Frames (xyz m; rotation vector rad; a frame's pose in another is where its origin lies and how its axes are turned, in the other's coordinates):
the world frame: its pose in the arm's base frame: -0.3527 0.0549 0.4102 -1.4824 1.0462 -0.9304
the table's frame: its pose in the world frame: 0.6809 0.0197 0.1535 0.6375 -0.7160 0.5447
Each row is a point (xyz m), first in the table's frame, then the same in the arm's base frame.
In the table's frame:
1: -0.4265 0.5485 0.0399
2: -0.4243 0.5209 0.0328
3: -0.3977 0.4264 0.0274
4: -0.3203 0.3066 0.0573
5: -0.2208 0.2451 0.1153
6: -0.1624 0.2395 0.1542
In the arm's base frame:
1: -0.3300 0.0151 0.1404
2: -0.3323 -0.0087 0.1560
3: -0.3144 -0.0860 0.2141
4: -0.2354 -0.1778 0.2951
5: -0.1217 -0.2215 0.3422
6: -0.0518 -0.2235 0.3501

